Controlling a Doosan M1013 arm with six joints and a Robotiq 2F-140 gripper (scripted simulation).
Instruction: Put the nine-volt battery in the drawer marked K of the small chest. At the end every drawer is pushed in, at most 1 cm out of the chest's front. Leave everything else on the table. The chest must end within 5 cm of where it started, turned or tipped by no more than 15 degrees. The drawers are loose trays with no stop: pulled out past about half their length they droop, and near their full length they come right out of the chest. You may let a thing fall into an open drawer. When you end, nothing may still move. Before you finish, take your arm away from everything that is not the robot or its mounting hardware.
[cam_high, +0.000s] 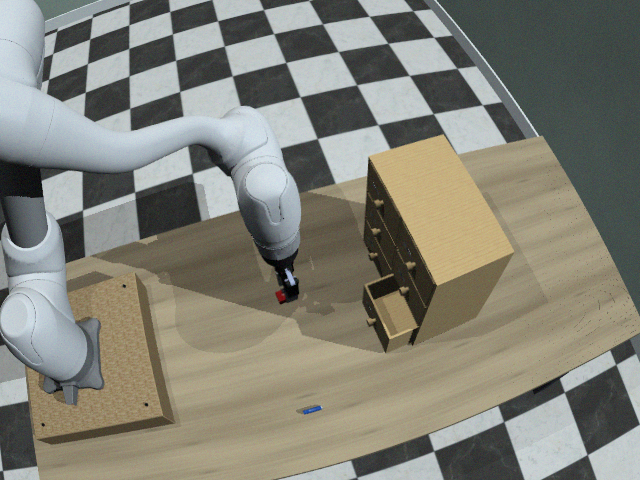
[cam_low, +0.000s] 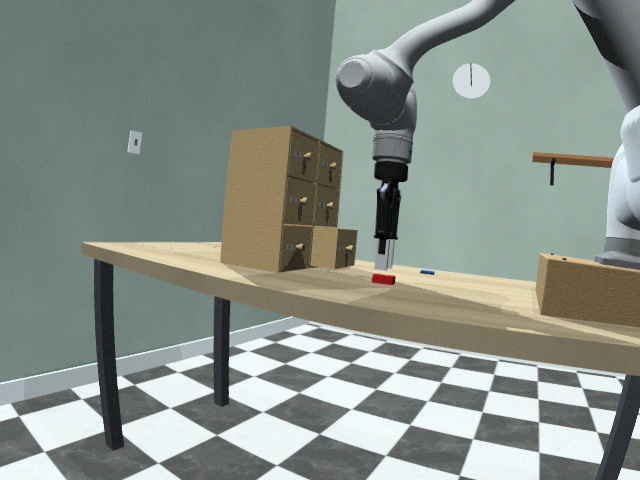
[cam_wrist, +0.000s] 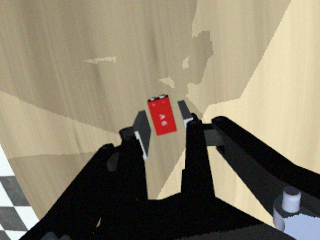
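The red nine-volt battery lies 5 cm below my hand. Round my hand: small blue object: 29 cm to the right, 6 cm below; then drawer: 25 cm ahead, 10 cm to the right, 3 cm below.
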